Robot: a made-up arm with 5 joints. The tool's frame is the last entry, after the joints.
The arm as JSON. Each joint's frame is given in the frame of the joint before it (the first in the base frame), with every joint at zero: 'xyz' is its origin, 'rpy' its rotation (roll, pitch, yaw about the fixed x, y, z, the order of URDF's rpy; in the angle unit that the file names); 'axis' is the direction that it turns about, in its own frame. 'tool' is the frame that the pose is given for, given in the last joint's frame.
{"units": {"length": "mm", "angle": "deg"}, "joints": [
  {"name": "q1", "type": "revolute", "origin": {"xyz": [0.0, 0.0, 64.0], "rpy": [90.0, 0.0, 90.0]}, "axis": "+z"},
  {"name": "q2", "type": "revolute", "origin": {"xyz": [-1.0, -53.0, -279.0], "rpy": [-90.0, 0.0, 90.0]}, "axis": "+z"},
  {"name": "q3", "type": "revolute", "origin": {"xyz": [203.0, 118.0, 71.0], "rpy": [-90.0, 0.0, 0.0]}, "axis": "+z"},
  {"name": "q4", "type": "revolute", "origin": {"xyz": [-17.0, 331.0, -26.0], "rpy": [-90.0, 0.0, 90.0]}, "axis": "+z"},
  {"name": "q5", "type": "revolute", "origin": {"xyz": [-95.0, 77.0, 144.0], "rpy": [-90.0, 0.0, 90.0]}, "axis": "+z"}
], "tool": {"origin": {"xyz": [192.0, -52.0, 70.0], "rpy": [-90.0, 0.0, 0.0]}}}
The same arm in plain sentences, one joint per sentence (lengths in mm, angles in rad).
The arm has five revolute joints in a row. What follows holds with every joint at zero, and every direction is one of the base frame's. The first joint lies 64.0 mm along +z from the base frame's origin and rotates about +x. The second joint lies 279.0 mm along -x and 1.0 mm along -y and 53.0 mm along -z from the first joint and rotates about -y. The third joint lies 118.0 mm along -x and 71.0 mm along -y and 203.0 mm along +z from the second joint and rotates about -x. The fourth joint lies 26.0 mm along +x and 331.0 mm along +y and 17.0 mm along -z from the third joint and rotates about -z. The fifth joint lies 77.0 mm along +x and 95.0 mm along -y and 144.0 mm along -z from the fourth joint and rotates about -y. The tool frame, which is the frame that the pose is given for, lies 192.0 mm along +x and 70.0 mm along -y and 52.0 mm along -z from the fifth joint; its axes are parallel to the base frame's.
